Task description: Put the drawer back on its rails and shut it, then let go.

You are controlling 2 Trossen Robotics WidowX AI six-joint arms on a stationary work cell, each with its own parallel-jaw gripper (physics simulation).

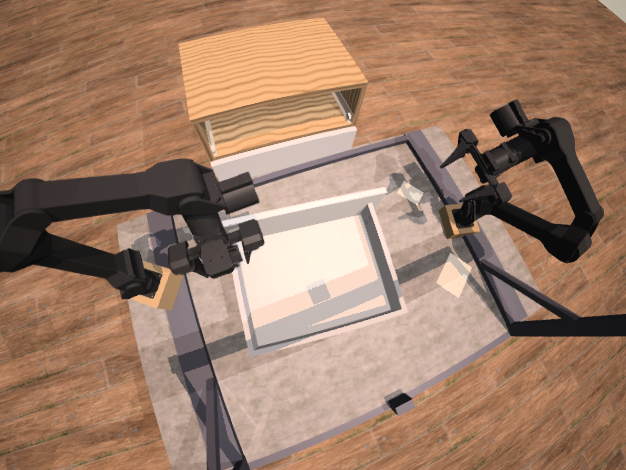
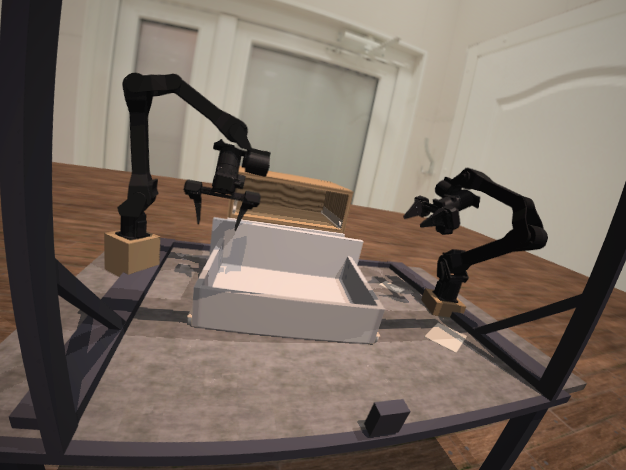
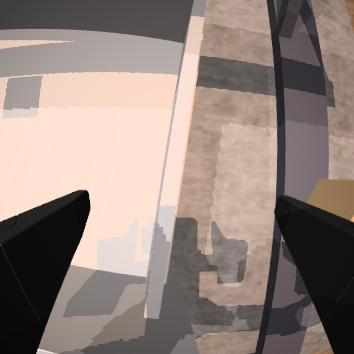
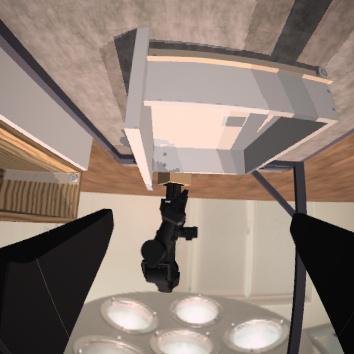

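The white drawer lies upright and empty on the table, its taller, wider panel on the side toward the cabinet. The wooden cabinet stands beyond the table with its upper bay open; metal rails line its inner sides. My left gripper is open above the drawer's left side wall, near the tall panel. My right gripper is open in the air to the right of the drawer, not touching it.
A white front panel closes the cabinet's lower part, just past the table's far edge. Dark frame bars run along and above the table's sides. A small dark block sits at the near edge.
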